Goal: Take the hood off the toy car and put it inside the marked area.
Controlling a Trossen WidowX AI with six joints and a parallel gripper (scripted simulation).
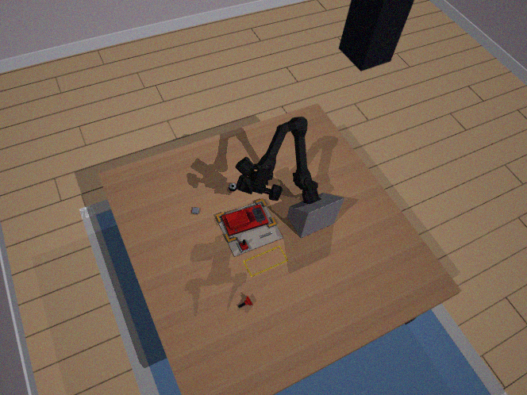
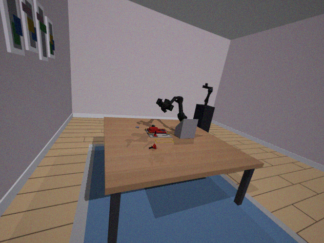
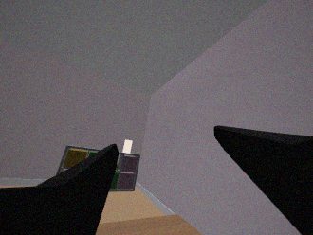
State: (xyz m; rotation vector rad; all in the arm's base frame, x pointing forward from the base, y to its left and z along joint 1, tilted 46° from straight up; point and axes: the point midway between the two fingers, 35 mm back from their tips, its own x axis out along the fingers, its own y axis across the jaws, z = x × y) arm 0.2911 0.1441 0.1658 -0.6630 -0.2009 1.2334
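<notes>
My gripper tip is now 34 cm above the red hood, 12 cm to the left of it and 4 cm short of it. Round my gripper tip: dark ring: 37 cm below, 32 cm to the right, 4 cm behind.
</notes>
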